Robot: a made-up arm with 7 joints. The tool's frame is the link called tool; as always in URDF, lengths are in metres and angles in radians.
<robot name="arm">
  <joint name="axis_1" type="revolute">
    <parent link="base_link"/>
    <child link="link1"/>
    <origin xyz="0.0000 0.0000 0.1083"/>
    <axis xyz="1 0 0"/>
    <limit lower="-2.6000" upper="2.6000" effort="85" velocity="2.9"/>
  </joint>
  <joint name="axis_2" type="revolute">
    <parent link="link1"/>
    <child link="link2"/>
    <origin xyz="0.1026 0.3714 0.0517"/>
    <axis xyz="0 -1 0"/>
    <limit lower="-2.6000" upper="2.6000" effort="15" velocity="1.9"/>
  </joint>
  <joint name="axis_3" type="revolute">
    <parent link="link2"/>
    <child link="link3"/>
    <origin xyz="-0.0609 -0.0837 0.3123"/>
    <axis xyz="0 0 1"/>
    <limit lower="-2.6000" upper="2.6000" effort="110" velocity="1"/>
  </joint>
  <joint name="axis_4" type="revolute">
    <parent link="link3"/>
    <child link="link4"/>
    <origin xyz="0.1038 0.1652 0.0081"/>
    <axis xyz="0 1 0"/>
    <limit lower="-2.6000" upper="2.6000" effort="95" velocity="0.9"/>
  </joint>
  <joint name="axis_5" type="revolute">
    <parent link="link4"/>
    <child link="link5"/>
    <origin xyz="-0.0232 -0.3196 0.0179"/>
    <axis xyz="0 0 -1"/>
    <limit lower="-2.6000" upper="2.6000" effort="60" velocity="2.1"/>
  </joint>
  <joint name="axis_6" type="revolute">
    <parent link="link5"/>
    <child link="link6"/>
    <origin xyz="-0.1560 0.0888 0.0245"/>
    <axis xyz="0 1 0"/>
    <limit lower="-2.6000" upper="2.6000" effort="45" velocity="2.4"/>
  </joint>
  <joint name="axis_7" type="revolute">
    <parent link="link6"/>
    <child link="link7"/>
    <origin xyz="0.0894 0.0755 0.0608"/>
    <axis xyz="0 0 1"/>
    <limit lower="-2.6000" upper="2.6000" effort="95" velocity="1"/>
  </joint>
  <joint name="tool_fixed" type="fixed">
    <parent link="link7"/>
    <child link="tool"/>
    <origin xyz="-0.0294 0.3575 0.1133"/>
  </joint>
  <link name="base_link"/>
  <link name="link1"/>
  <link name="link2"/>
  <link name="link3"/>
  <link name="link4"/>
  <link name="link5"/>
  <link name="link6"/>
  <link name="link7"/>
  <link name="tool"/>
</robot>
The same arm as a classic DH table. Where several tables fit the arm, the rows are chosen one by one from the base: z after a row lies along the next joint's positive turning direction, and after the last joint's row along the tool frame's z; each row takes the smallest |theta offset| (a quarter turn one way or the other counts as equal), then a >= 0, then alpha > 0; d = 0 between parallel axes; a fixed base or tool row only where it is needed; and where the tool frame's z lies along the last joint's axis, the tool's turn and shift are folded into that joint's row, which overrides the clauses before.
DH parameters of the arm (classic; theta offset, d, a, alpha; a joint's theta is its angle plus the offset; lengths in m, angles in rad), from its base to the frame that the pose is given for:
base (fixed): 1.5708 0.1083 0 1.5708
axis_1: 1.5708 0.1026 0.0517 -1.5708
axis_2: 1.5708 -0.2877 0.0609 1.5708
axis_3: 0 0.3204 -0.1038 1.5708
axis_4: 0 -0.1544 0.0232 1.5708
axis_5: 0 -0.0424 0.156 -1.5708
axis_6: 0 0.1643 -0.0894 -1.5708
axis_7: -1.4887 0 0.3587 0
tool (fixed): -1.6528 0.1741 0 0
Joint limits (rad, base to tool): -2.6..2.6 -2.6..2.6 -2.6..2.6 -2.6..2.6 -2.6..2.6 -2.6..2.6 -2.6..2.6

